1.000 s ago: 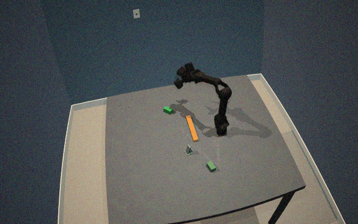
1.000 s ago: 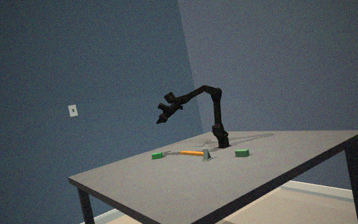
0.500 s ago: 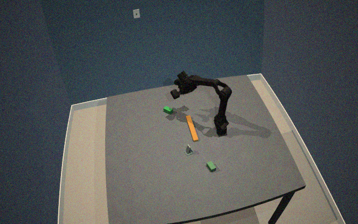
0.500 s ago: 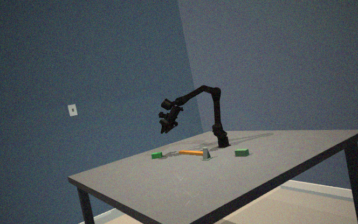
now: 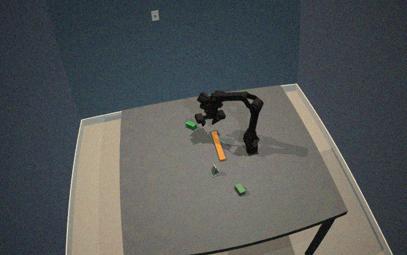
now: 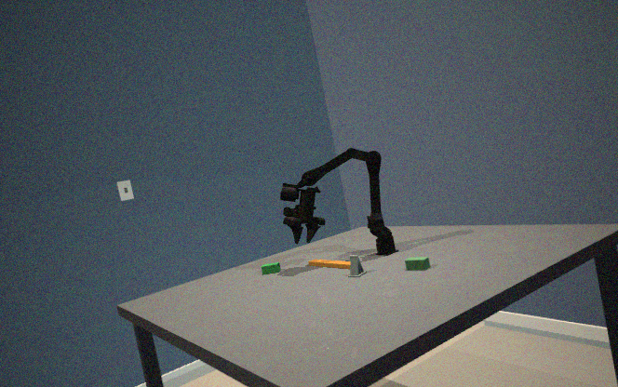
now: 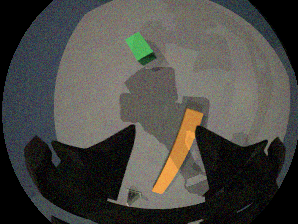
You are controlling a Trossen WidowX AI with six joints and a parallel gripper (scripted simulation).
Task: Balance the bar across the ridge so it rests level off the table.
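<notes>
The bar is 4 cm behind my gripper tip, 11 cm to the left of it and 9 cm below it.
</notes>
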